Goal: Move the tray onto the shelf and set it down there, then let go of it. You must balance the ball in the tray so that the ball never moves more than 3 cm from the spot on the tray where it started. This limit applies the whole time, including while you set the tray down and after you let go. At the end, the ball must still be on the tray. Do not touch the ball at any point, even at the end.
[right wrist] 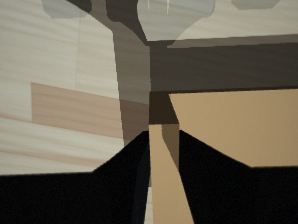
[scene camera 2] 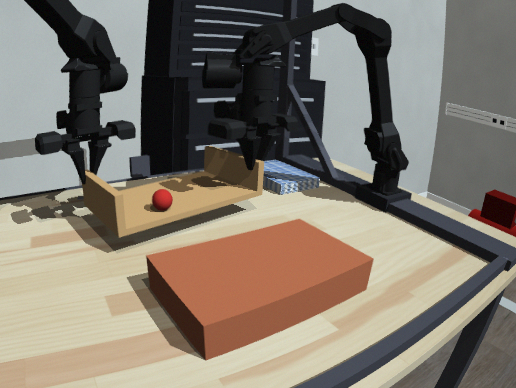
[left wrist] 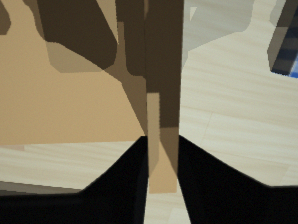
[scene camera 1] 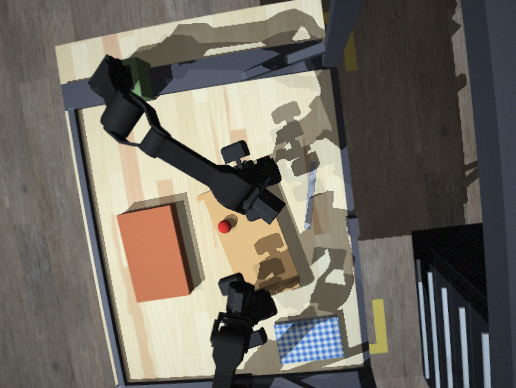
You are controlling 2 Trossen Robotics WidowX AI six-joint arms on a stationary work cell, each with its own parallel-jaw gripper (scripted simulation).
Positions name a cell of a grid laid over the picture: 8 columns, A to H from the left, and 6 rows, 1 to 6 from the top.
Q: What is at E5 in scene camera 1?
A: My left gripper.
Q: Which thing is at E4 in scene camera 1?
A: A tan tray.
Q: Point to a tan tray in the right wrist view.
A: G4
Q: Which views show my left gripper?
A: Scene camera 2, the left wrist view and scene camera 1 only.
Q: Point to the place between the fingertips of my left gripper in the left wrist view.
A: At E4
